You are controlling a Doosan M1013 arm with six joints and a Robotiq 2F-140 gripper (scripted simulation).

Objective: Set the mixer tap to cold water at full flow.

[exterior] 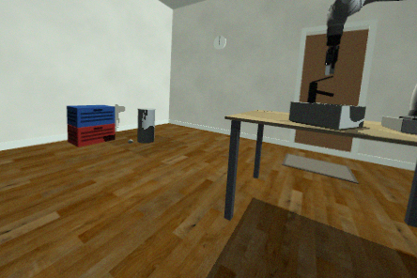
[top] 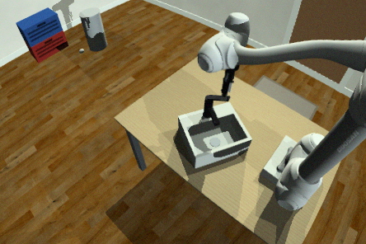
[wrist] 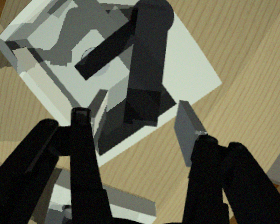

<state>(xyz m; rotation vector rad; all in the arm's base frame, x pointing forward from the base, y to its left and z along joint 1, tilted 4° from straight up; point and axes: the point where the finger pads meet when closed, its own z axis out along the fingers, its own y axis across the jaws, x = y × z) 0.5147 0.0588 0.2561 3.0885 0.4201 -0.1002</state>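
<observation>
My hand is 30 mm short of the lever, 10 mm to the right of it and 60 mm above it. From my hand the other things lie so: white sink basin (20 mm behind, 80 mm to the left, 310 mm below).
</observation>
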